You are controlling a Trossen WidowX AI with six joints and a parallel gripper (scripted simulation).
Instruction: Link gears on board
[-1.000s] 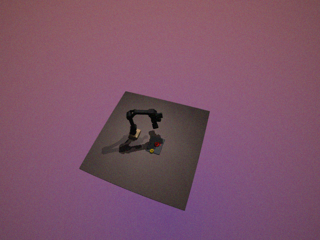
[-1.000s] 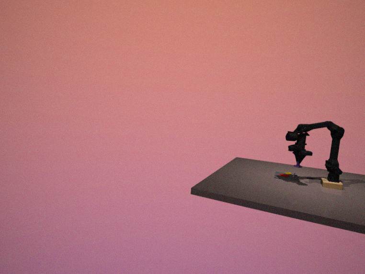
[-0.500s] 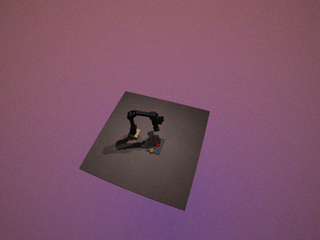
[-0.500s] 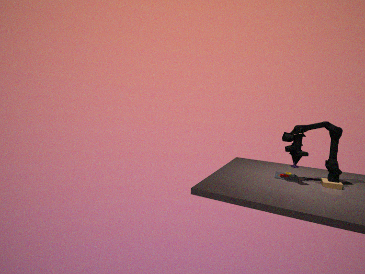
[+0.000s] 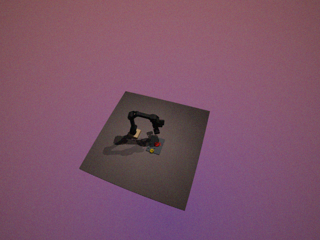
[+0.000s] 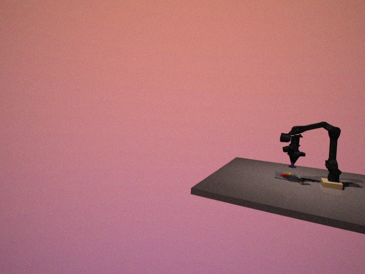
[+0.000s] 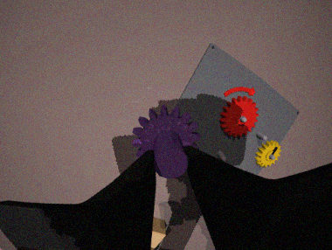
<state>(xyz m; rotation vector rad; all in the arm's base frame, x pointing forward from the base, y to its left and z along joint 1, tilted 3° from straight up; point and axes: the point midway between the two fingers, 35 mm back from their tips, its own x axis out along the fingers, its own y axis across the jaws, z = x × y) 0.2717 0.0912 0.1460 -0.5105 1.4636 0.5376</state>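
The yellow gear lies 21 cm to the right of my gripper tip, 12 cm below it and 4 cm ahead of it. Round my gripper tip: purple gear: 1 cm below; then red arrow: 13 cm below, 9 cm ahead, 8 cm to the right; then red gear: 12 cm below, 11 cm to the right, 6 cm ahead.
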